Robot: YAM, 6 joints.
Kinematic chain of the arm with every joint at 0, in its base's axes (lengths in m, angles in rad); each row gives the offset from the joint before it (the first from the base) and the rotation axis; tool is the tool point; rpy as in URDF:
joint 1: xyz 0 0 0.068 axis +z
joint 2: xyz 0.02 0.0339 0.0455 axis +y
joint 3: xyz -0.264 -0.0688 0 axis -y
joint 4: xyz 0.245 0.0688 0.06 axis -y
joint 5: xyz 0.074 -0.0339 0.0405 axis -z
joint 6: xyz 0.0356 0 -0.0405 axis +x
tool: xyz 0 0 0 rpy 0 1.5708 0
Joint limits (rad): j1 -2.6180..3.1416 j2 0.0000..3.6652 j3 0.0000..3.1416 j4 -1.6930..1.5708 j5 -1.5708..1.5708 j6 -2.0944..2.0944
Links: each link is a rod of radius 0.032 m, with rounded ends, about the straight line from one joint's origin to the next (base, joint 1, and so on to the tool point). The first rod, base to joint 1, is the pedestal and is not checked.
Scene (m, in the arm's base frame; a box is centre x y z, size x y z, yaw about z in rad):
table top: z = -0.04
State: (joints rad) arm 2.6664 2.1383 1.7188 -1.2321 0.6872 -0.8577
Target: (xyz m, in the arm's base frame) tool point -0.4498 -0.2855 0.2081
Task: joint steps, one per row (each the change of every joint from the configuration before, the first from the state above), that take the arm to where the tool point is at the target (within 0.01 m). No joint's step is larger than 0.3 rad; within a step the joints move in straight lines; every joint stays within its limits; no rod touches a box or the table.
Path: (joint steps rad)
1: -0.2676 -0.2673 0.1485 0.0319 -0.0062 0.0000
2: -0.2676 -0.2673 0.1486 0.0319 -0.0062 0.0000
3: -0.2675 -0.2673 0.1485 0.0319 -0.0062 0.0000
4: -0.2676 -0.2672 0.1486 0.0319 -0.0061 0.0000
5: -0.2676 -0.2673 0.1485 0.0320 -0.0062 0.0000
6: -0.2676 -0.2673 0.1486 0.0319 -0.0062 0.0000
7: -0.2676 -0.2673 0.1485 0.0319 -0.0062 0.0000
8: -0.2675 -0.2673 0.1485 0.0319 -0.0062 0.0000

